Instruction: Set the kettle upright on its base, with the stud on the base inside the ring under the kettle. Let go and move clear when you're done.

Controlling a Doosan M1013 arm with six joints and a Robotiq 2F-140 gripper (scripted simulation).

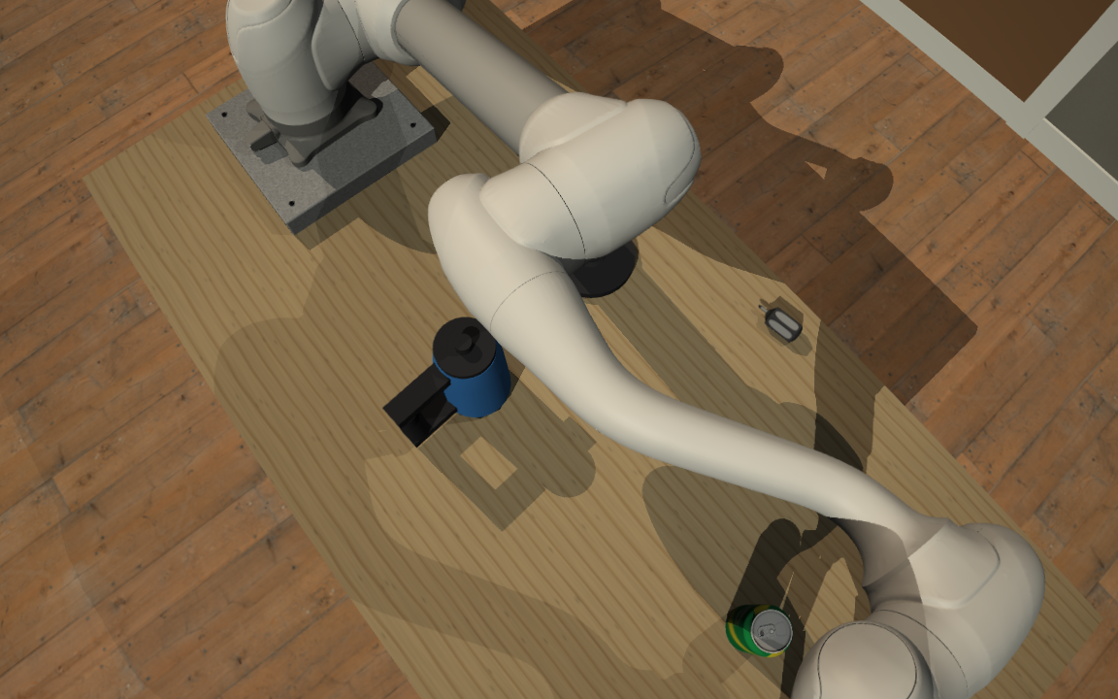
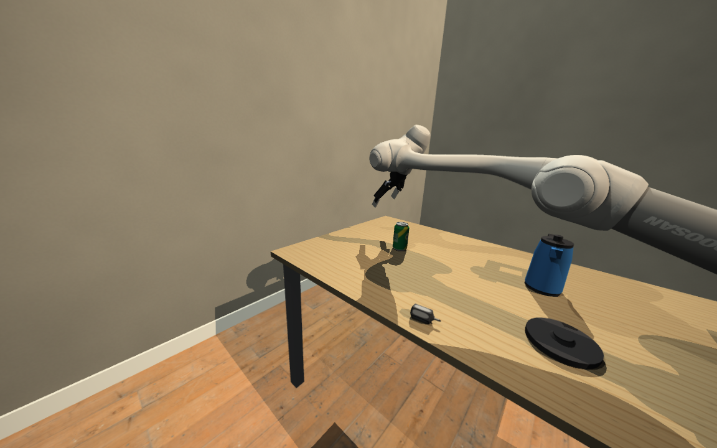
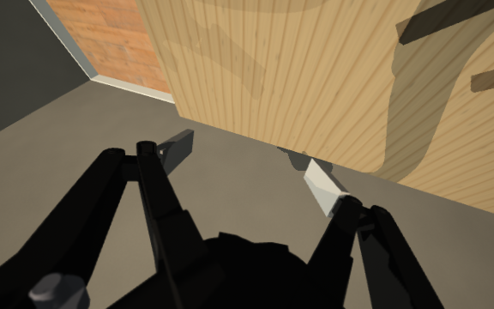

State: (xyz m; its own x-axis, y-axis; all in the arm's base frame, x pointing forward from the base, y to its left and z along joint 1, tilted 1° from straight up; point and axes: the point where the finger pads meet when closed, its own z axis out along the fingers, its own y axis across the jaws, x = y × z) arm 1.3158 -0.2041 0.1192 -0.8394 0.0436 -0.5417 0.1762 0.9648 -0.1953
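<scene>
Right now my hand is 730 mm past the blue kettle, 70 mm to the right of it and 80 mm above it. The rest, counted from my hand: green soda can (190 mm behind, 150 mm to the left, 110 mm below); round black base (780 mm behind, 390 mm to the left, 160 mm below); small dark object (480 mm behind, 530 mm to the left, 160 mm below).
</scene>
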